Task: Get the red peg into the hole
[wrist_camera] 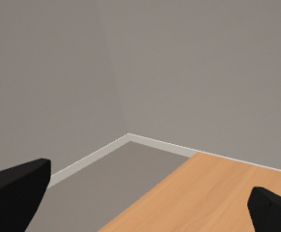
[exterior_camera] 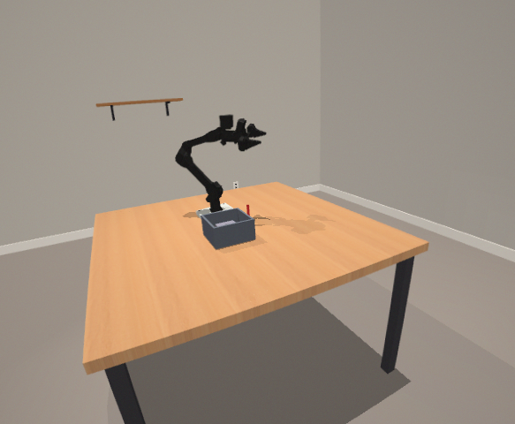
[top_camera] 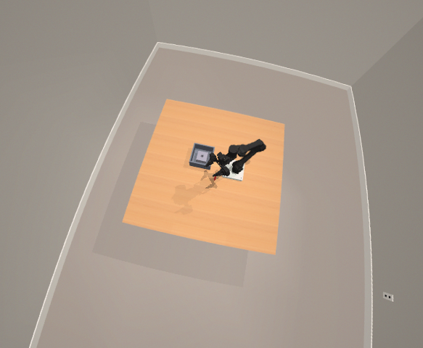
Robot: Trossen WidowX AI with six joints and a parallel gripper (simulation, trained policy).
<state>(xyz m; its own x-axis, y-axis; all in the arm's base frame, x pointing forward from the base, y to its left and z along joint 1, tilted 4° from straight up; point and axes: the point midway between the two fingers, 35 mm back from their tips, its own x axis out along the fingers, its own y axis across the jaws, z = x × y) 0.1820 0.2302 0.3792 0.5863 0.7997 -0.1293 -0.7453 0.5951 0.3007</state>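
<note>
Now: the red peg 5 cm behind my gripper tip, 9 cm to the right of it and 38 cm below it. Also, from my gripper tip: dark grey box 12 cm ahead, 24 cm to the right, 40 cm below; grey plate 12 cm ahead, 24 cm to the right, 38 cm below.
</note>
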